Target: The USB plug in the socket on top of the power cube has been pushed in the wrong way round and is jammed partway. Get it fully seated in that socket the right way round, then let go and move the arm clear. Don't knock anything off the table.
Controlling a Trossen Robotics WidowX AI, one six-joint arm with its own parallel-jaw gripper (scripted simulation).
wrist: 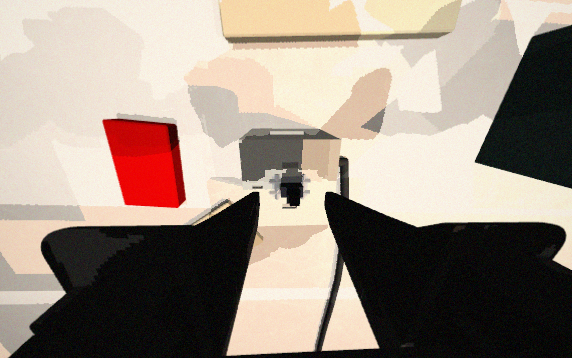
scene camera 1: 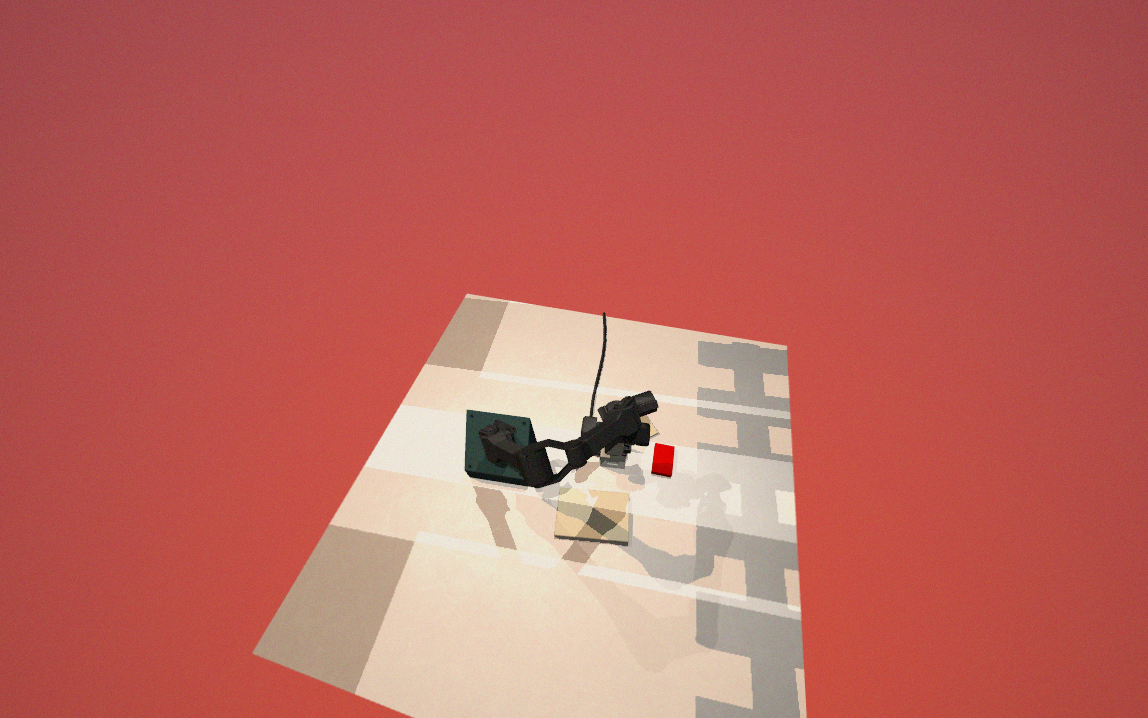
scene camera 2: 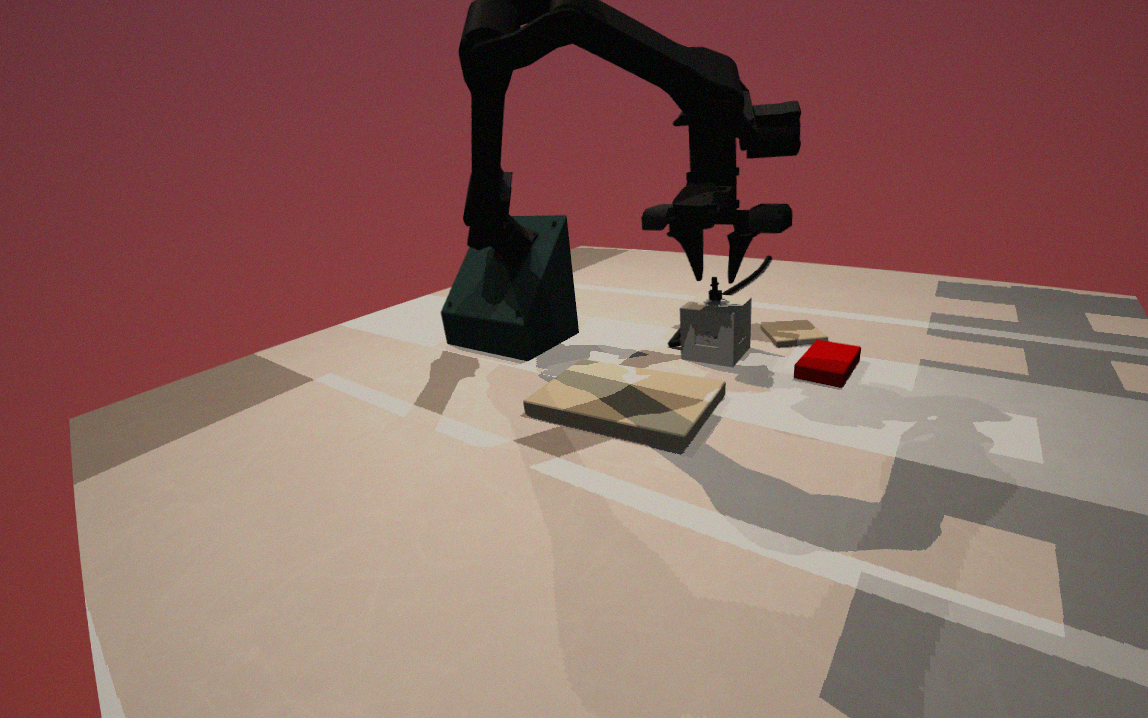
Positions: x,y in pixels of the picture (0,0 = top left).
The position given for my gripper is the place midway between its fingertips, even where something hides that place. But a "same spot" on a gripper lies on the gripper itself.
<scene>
my gripper: wrist; scene camera 1 614,443; scene camera 2
same spot on my gripper: (wrist: pixel 452 282) = (scene camera 2: pixel 687 230)
</scene>
